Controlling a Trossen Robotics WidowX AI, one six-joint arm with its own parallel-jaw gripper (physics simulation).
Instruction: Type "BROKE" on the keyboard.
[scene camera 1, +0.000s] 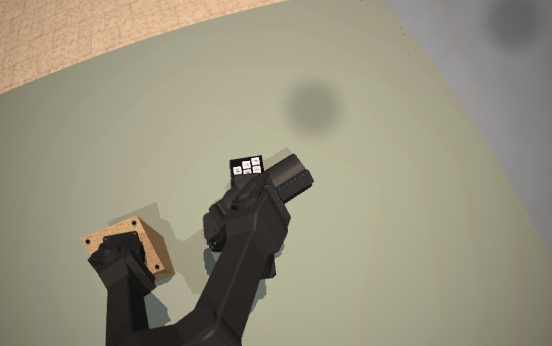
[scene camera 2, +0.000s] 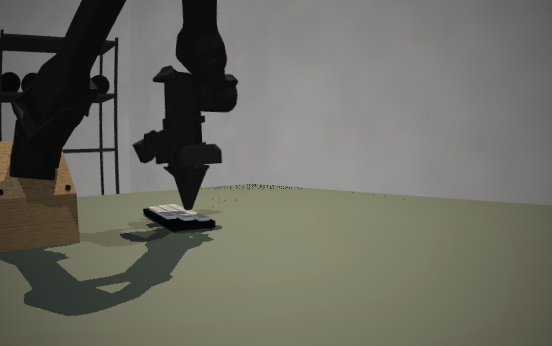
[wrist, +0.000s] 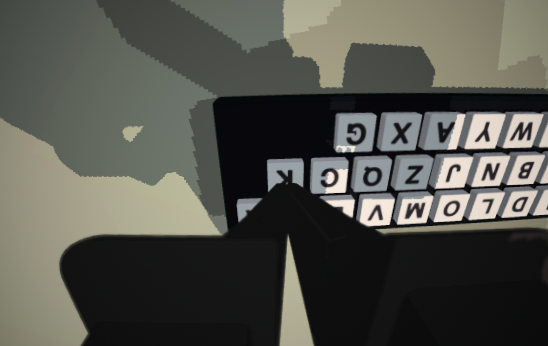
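Note:
Scene camera 1 shows my gripper. I see the gripper in the wrist view as well, and the pictures also show me a black keyboard.

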